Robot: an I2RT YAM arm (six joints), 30 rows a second.
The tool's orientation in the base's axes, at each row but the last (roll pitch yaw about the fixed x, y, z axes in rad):
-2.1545, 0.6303, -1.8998
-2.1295, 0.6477, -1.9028
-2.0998, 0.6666, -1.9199
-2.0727, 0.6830, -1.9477
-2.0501, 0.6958, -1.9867
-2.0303, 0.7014, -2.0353
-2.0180, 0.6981, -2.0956
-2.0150, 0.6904, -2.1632
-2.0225, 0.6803, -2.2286
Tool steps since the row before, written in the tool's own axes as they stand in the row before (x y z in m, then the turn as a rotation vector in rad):
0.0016, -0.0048, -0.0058, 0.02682, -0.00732, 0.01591
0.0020, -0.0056, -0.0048, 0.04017, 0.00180, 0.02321
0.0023, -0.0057, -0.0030, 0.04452, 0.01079, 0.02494
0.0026, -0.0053, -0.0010, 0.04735, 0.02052, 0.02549
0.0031, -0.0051, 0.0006, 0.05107, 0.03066, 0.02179
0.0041, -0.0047, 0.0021, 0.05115, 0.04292, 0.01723
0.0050, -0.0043, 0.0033, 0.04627, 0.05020, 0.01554
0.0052, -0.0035, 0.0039, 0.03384, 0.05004, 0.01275
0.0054, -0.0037, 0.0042, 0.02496, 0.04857, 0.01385
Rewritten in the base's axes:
-0.0039, -0.0045, 0.0049, 0.00989, -0.02461, -0.01796
-0.0030, -0.0053, 0.0046, 0.00998, -0.02850, -0.03527
-0.0017, -0.0055, 0.0036, 0.00778, -0.02566, -0.04474
-0.0004, -0.0055, 0.0023, 0.00511, -0.02099, -0.05335
0.0006, -0.0058, 0.0013, -0.00144, -0.01611, -0.06133
0.0012, -0.0065, -0.0001, -0.00739, -0.00672, -0.06823
0.0015, -0.0071, -0.0013, -0.00768, 0.00210, -0.06956
0.0014, -0.0069, -0.0022, -0.00484, 0.01070, -0.06061
0.0011, -0.0074, -0.0022, 0.00035, 0.01475, -0.05437

